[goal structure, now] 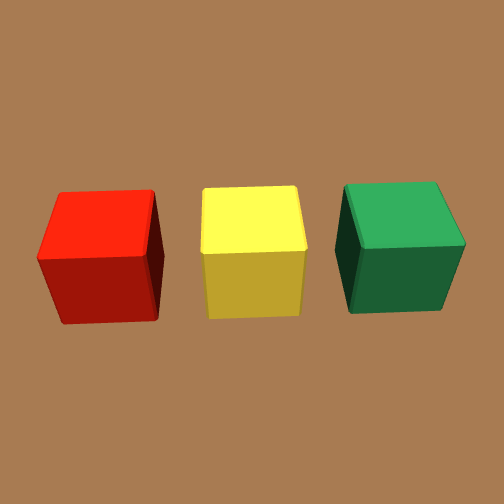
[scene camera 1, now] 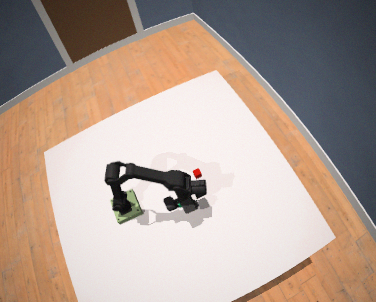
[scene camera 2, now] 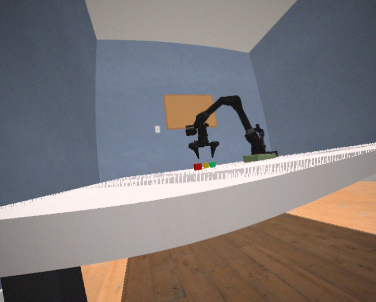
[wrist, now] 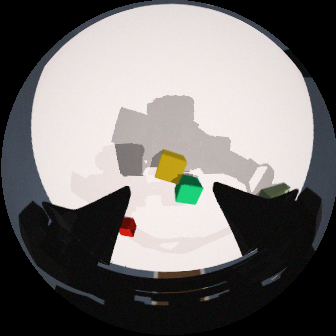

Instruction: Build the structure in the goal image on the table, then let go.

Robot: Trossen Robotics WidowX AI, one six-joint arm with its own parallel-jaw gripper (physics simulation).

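Frame: origin at the arm's base, x ahead, y left, z up, level; metres.
Seen in the pictures: gripper, between the fingertips: (scene camera 2: 205, 158) (wrist: 171, 188); arm's base, origin of its link: (scene camera 1: 124, 207) (scene camera 2: 257, 154).
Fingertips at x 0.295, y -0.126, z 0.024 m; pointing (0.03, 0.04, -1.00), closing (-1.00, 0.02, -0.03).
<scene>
Pixels of each thing's middle, then the offset from my fingertips to it.
- red cube, middle of its body: (wrist: 126, 226) (scene camera 1: 197, 173) (scene camera 2: 197, 166) 0.043 m down, 0.109 m ahead, 0.139 m left
- yellow cube, middle of its body: (wrist: 169, 165) (scene camera 2: 205, 165) 0.043 m down, 0.001 m ahead, 0.009 m right
- green cube, middle of its body: (wrist: 187, 188) (scene camera 2: 212, 164) 0.043 m down, 0.024 m back, 0.032 m left
A red cube (scene camera 1: 197, 173) (scene camera 2: 198, 166) (wrist: 128, 227) lies on the white table, apart from the other two and partly behind a finger in the wrist view. A yellow cube (scene camera 2: 206, 165) (wrist: 170, 166) and a green cube (scene camera 2: 212, 164) (wrist: 189, 191) lie on the table close together, corner near corner; whether they touch I cannot tell. In scene camera 1 the arm hides the yellow cube and most of the green one. My gripper (scene camera 1: 180, 204) (scene camera 2: 205, 157) (wrist: 171, 188) is open and empty, pointing down above the yellow and green cubes.
The white table (scene camera 1: 260, 200) (scene camera 2: 100, 237) bears the arm's green base plate (scene camera 1: 135, 210) (scene camera 2: 259, 158) (wrist: 275, 191), to one side of the cubes. Arm shadows fall around the cubes. A brown wall panel (scene camera 2: 180, 111) is in the background.
</scene>
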